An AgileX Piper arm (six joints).
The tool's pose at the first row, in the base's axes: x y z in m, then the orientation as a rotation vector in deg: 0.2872, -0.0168, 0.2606, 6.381, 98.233, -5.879
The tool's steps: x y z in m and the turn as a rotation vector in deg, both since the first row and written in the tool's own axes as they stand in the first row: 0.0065, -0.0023, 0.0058, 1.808, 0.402, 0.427; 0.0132, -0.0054, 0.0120, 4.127, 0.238, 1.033; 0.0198, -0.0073, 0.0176, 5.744, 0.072, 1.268; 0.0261, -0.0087, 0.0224, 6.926, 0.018, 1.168; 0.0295, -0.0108, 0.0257, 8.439, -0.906, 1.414; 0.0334, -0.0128, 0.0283, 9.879, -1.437, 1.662; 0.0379, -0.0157, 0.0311, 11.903, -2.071, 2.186; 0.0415, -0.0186, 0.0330, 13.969, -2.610, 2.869; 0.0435, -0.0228, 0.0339, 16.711, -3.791, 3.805
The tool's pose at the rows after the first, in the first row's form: 0.2916, -0.0197, 0.2533, 8.115, 98.532, -7.099; 0.2963, -0.0235, 0.2458, 10.341, 98.204, -8.646; 0.3006, -0.0261, 0.2385, 11.727, 97.920, -9.864; 0.3042, -0.0280, 0.2316, 12.512, 97.792, -10.954; 0.3067, -0.0305, 0.2277, 13.761, 96.734, -12.090; 0.3084, -0.0327, 0.2235, 14.987, 96.061, -13.148; 0.3101, -0.0359, 0.2186, 16.862, 95.194, -14.497; 0.3111, -0.0390, 0.2148, 18.906, 94.380, -15.758; 0.3111, -0.0432, 0.2127, 21.580, 92.794, -17.405
